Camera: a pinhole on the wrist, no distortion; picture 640 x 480 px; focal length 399.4 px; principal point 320.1 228.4 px. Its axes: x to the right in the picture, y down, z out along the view. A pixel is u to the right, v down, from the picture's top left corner.
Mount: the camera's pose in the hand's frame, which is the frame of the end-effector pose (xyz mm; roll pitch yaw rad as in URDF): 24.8 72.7 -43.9 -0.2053 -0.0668 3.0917
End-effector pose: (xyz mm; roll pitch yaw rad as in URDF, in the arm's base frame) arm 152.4 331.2 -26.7 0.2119 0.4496 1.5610
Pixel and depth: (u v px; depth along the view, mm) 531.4 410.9 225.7
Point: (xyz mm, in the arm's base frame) 253.9 314.0 142.6
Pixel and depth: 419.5 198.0 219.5
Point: 145.1 396.1 145.6
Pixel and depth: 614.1 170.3 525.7
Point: 202.5 258.5 576.3
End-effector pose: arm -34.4 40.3 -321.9 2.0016 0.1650 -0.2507
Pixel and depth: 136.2 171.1 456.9
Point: 101.7 -385.0 -502.2
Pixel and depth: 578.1 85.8 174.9
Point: -144.1 -114.1 -277.9
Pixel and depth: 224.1 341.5 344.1
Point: -1.5 -176.3 -539.2
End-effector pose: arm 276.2 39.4 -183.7 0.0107 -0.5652 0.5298
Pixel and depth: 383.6 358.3 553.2
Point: 140.5 -292.9 184.3
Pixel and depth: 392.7 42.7 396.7
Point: 0.9 75.6 136.4
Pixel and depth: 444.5 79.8 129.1
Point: 180.8 92.3 -105.7
